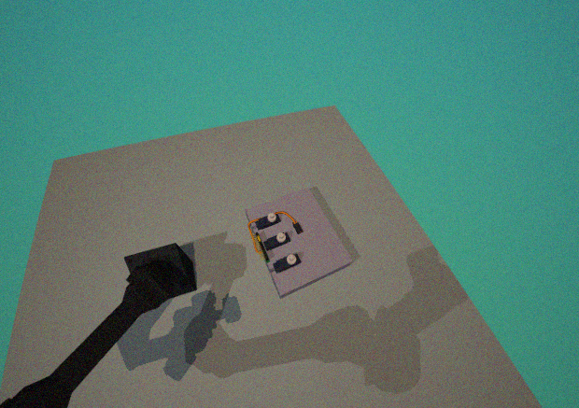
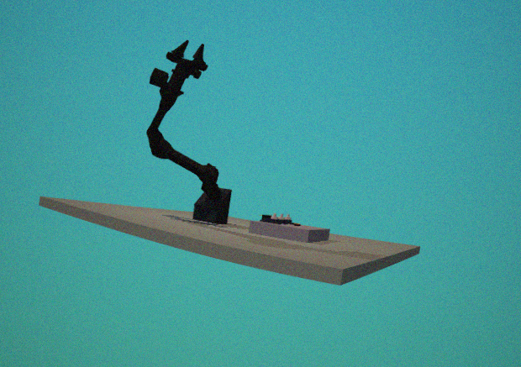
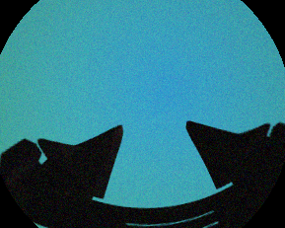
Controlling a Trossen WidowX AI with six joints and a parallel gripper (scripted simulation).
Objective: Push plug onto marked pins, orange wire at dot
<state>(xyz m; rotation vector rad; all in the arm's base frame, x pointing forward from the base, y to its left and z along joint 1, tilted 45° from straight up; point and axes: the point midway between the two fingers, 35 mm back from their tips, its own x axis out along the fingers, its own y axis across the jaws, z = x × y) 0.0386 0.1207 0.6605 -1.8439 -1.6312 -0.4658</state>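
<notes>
Right now the printed holder is 68 cm below my gripper tip, 43 cm to the left of it and 33 cm ahead of it.
</notes>
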